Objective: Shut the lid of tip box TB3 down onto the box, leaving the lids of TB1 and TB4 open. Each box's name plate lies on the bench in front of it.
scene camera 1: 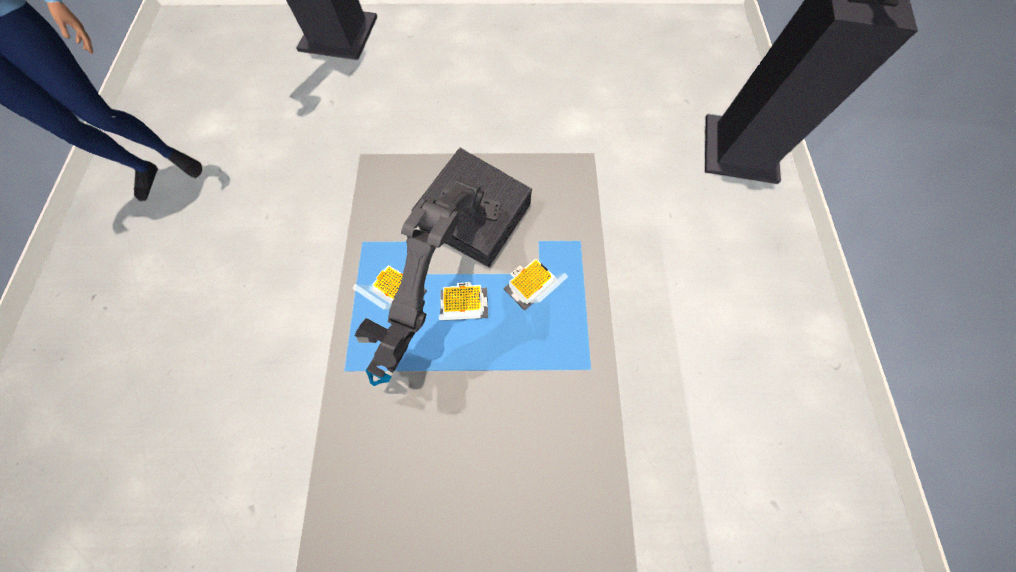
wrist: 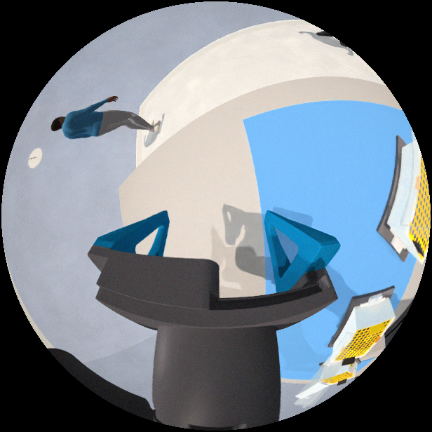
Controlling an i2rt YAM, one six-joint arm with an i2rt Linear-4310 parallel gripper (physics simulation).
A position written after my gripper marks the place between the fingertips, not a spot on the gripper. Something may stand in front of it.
Note:
In view: my gripper (wrist: pixel 216 215) and a blue mat (wrist: pixel 329 164).

